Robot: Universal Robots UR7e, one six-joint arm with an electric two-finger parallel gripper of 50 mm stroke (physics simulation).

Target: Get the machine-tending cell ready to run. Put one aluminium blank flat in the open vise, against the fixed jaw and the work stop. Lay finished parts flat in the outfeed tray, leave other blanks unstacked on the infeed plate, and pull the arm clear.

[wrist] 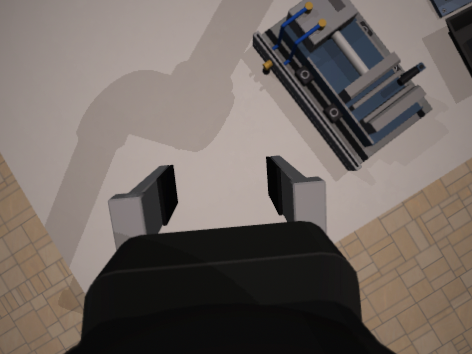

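You'd see a moving jaw point(392, 60) here, and there's a blue vise bed point(328, 58) too. The gripper point(221, 180) is in the picture as well.
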